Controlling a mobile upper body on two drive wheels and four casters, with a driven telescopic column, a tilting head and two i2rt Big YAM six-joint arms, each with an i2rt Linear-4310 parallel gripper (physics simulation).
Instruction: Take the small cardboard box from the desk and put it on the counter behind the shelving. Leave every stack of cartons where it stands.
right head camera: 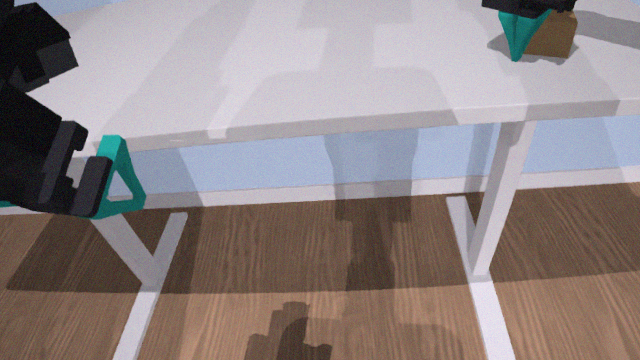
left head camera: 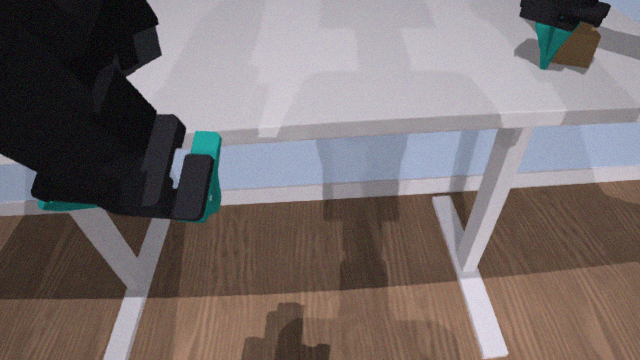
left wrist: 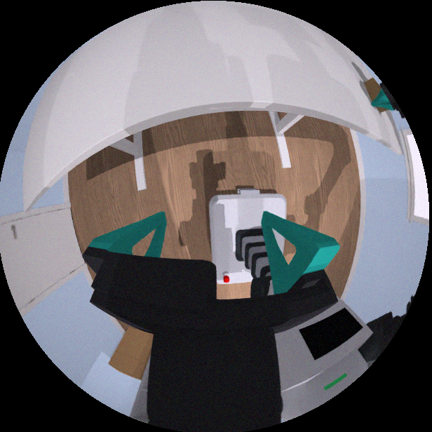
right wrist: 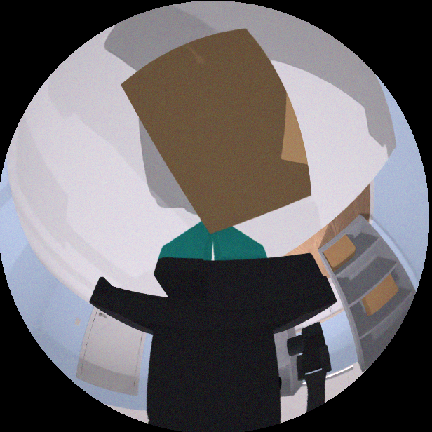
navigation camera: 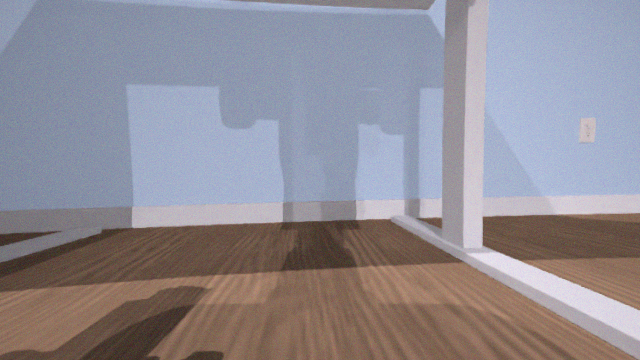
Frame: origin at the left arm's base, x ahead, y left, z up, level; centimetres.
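Where they show: left gripper, fingertip midpoint: (right head camera: 104,199) (left head camera: 169,200); right gripper, fingertip midpoint: (right head camera: 515,59) (left head camera: 543,68).
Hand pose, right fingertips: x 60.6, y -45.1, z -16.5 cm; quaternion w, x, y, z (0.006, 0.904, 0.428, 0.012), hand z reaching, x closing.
Observation:
Each offset is from my right fingertips to the top centre of the thing. "*": to the spot under its first point. Level surfaces: height alone.
The small brown cardboard box @[dx +5.5, dy -5.4, dz +5.0 cm] (left head camera: 577,44) sits on the white desk @[dz +0.0 cm] (left head camera: 335,67) near its far right corner. My right gripper (left head camera: 546,48) is shut with nothing between its teal fingers. The fingers point down onto the desk just left of the box and touch its side. In the right wrist view the box (right wrist: 219,128) fills the middle, and one of its corners meets the closed fingertips (right wrist: 212,241). The box (right head camera: 550,38) and right gripper (right head camera: 516,40) also show in the right head view. My left gripper (left wrist: 215,212) (left head camera: 196,178) is open and empty, held at the desk's near left edge.
White desk legs @[* dx +26.2, dy -11.9, dz -71.3 cm] (left head camera: 474,232) stand on the wooden floor. Grey shelving with brown cartons (right wrist: 365,273) shows at the right of the right wrist view. My own white base (left wrist: 247,238) shows below the left gripper. A blue wall with a baseboard and a wall plate @[dx +77.2, dy -102.9, dz -49.3 cm] (navigation camera: 587,129) is behind the desk.

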